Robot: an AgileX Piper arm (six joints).
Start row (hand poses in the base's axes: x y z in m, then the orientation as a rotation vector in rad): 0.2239, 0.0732, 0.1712, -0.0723, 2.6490, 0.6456
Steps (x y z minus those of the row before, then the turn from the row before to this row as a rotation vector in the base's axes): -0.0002, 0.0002, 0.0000, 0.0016, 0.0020, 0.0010; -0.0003, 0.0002, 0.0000, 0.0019, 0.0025, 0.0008; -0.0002, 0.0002, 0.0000, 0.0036, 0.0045, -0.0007; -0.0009, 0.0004, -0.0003, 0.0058, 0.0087, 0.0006; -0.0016, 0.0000, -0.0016, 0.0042, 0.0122, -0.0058; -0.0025, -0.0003, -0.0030, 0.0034, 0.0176, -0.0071; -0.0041, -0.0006, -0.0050, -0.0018, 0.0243, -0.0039; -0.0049, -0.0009, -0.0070, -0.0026, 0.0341, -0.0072; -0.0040, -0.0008, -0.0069, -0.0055, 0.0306, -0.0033; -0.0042, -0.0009, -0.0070, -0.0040, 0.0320, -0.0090; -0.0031, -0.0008, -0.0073, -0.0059, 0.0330, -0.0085; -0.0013, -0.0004, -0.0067, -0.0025, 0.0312, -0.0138; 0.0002, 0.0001, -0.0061, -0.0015, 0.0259, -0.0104; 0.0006, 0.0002, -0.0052, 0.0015, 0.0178, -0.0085; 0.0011, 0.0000, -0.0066, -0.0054, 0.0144, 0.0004; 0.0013, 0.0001, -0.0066, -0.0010, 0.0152, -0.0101
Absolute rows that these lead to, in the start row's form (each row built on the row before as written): 0.2237, 0.0734, 0.1712, -0.0726, 2.6505, 0.6484; 0.2234, 0.0736, 0.1712, -0.0724, 2.6523, 0.6517; 0.2232, 0.0738, 0.1712, -0.0691, 2.6553, 0.6571; 0.2223, 0.0742, 0.1709, -0.0656, 2.6617, 0.6667; 0.2207, 0.0742, 0.1693, -0.0528, 2.6711, 0.6729; 0.2182, 0.0739, 0.1663, -0.0366, 2.6857, 0.6787; 0.2141, 0.0733, 0.1613, -0.0237, 2.7089, 0.6798; 0.2092, 0.0724, 0.1543, -0.0030, 2.7411, 0.6806; 0.2052, 0.0716, 0.1474, 0.0108, 2.7716, 0.6777; 0.2010, 0.0707, 0.1404, 0.0336, 2.8017, 0.6755; 0.1979, 0.0699, 0.1331, 0.0560, 2.8334, 0.6707; 0.1966, 0.0695, 0.1264, 0.0863, 2.8609, 0.6691; 0.1968, 0.0696, 0.1203, 0.1103, 2.8836, 0.6686; 0.1974, 0.0698, 0.1151, 0.1293, 2.8980, 0.6717; 0.1985, 0.0698, 0.1085, 0.1334, 2.9134, 0.6657; 0.1998, 0.0699, 0.1019, 0.1536, 2.9255, 0.6645
